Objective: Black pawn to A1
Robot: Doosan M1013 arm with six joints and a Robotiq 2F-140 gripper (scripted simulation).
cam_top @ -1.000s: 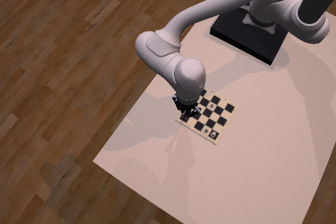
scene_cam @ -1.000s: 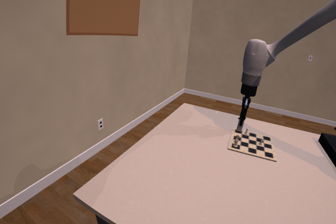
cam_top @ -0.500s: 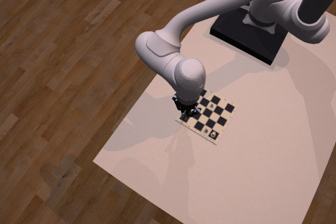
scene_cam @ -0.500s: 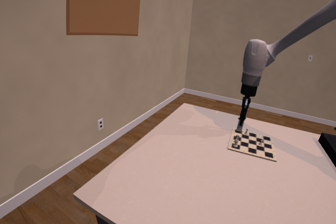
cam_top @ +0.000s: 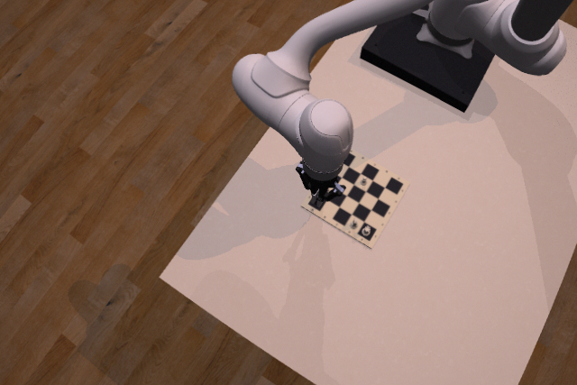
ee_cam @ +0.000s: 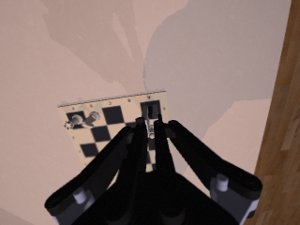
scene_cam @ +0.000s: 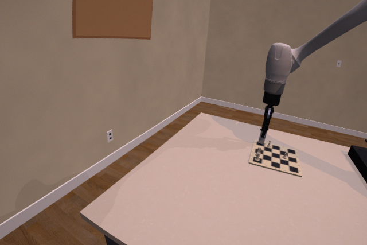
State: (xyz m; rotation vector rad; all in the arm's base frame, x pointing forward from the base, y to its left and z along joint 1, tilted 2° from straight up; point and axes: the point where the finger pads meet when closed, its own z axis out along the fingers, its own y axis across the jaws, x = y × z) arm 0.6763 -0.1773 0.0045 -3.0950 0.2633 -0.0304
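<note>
My gripper is now 3 cm above the black pawn. Round my hand: chessboard (6 cm behind, 9 cm to the left, 4 cm below).
</note>
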